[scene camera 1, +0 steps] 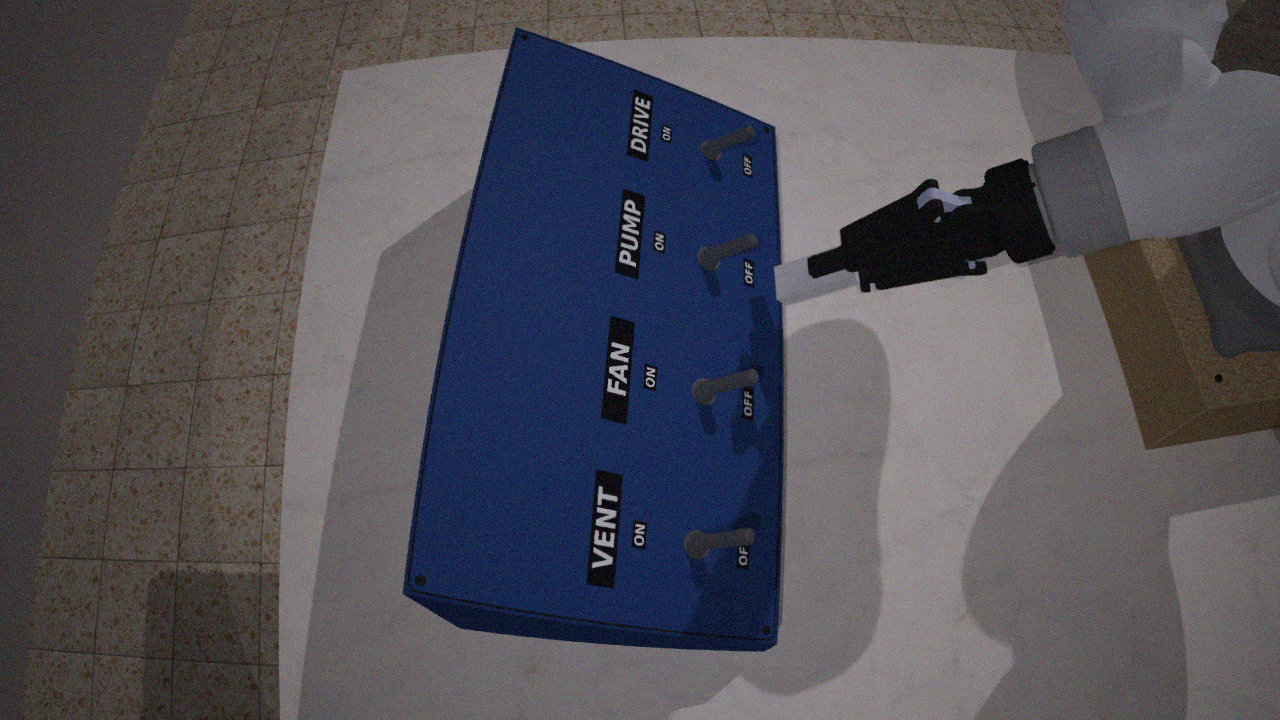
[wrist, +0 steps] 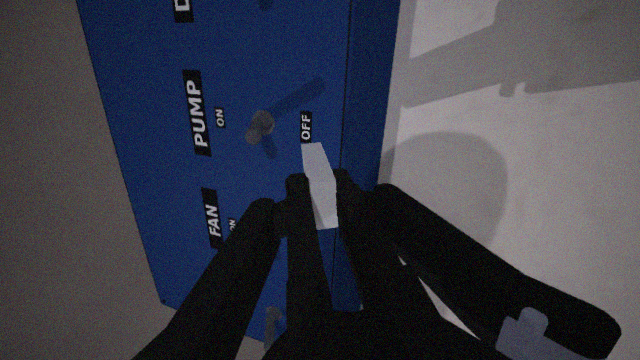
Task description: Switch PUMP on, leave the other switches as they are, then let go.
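Seen in the pictures: gripper, fingertip midpoint: [scene camera 1: 779, 286] [wrist: 312, 161]; arm's base, origin of the base link: [scene camera 1: 1249, 281].
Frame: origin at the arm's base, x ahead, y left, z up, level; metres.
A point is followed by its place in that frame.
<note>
The PUMP switch lever [scene camera 1: 729, 250] @[x 0.577, y -0.012, z 0.007 m] [wrist: 261, 124] @[x 0.574, y -0.020, z -0.001 m] is grey and leans toward its OFF label [scene camera 1: 749, 272] @[x 0.555, y -0.015, z -0.033 m] [wrist: 306, 127] @[x 0.555, y -0.015, z -0.033 m] in the scene view, at the same slant as the DRIVE lever [scene camera 1: 729, 141] @[x 0.566, y -0.131, z 0.006 m], FAN lever [scene camera 1: 726, 385] @[x 0.588, y 0.107, z 0.008 m] and VENT lever [scene camera 1: 721, 540] @[x 0.598, y 0.224, z 0.009 m]. In the wrist view its lean is hard to read. My gripper [scene camera 1: 780, 284] @[x 0.533, y 0.007, z -0.017 m] [wrist: 312, 161] @[x 0.533, y 0.007, z -0.017 m] is shut and empty, its pale fingertips together. They are at the OFF-side edge of the blue panel [scene camera 1: 537, 313] @[x 0.724, y 0.064, z 0.045 m] [wrist: 150, 165] @[x 0.732, y 0.034, z 0.050 m], beside the PUMP lever and apart from it. The FAN lever is hidden behind the fingers in the wrist view.
The panel stands on a pale table top [scene camera 1: 948, 358] @[x 0.349, y 0.033, z -0.108 m]. The arm [scene camera 1: 1181, 161] @[x 0.295, y 0.055, z 0.235 m] reaches in from the right above a wooden block [scene camera 1: 1154, 358] @[x 0.132, y 0.065, z -0.049 m]. Shadows fall across the panel's lower right and the table. Tiled floor [scene camera 1: 179, 358] shows at the left.
</note>
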